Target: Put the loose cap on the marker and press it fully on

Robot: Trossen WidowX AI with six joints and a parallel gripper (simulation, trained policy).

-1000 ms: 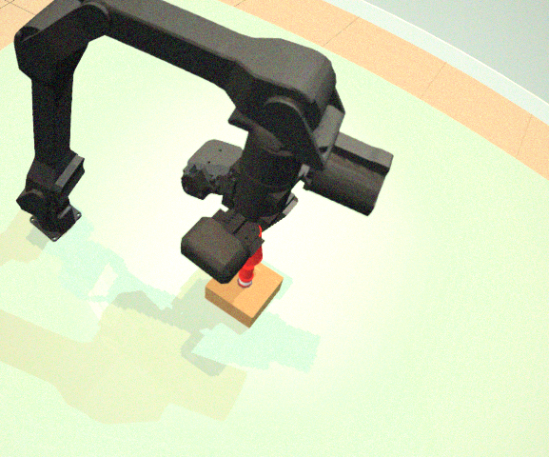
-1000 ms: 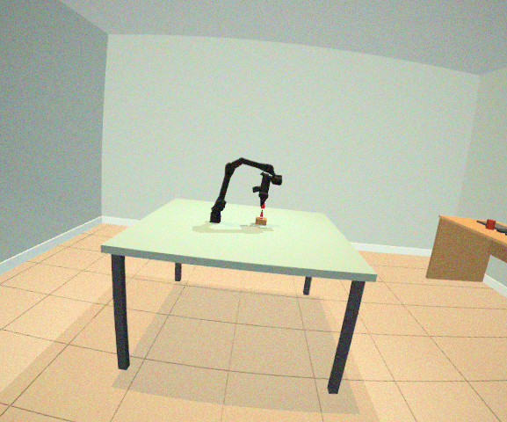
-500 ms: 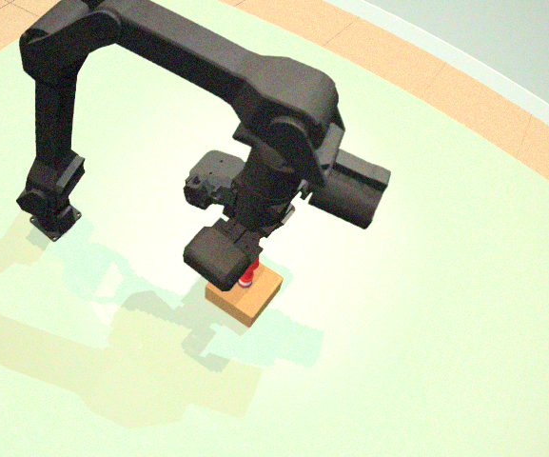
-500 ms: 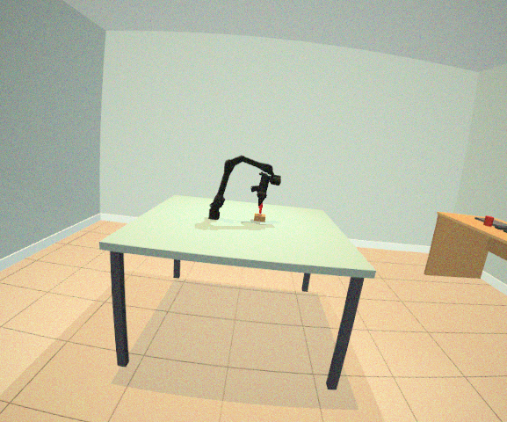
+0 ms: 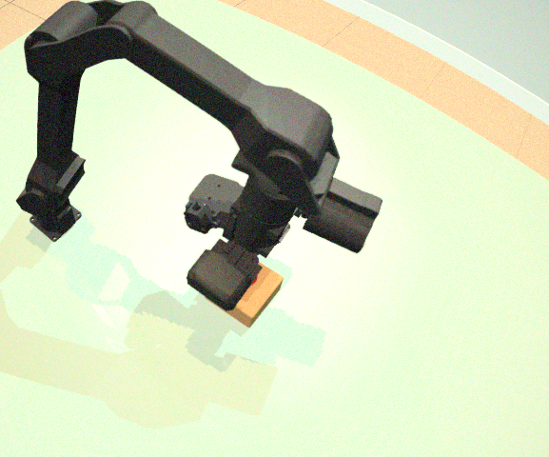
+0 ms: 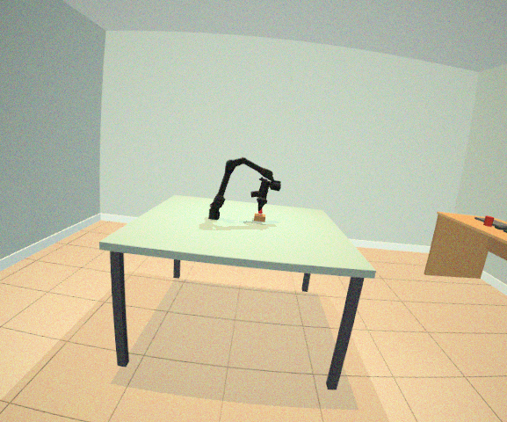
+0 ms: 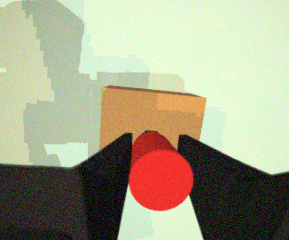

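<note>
Right now the red cap is 1 cm ahead of my gripper tip and 1 cm above it. The rest, counted from my gripper tip: tan holder block 1 cm ahead, 5 cm below.
</note>
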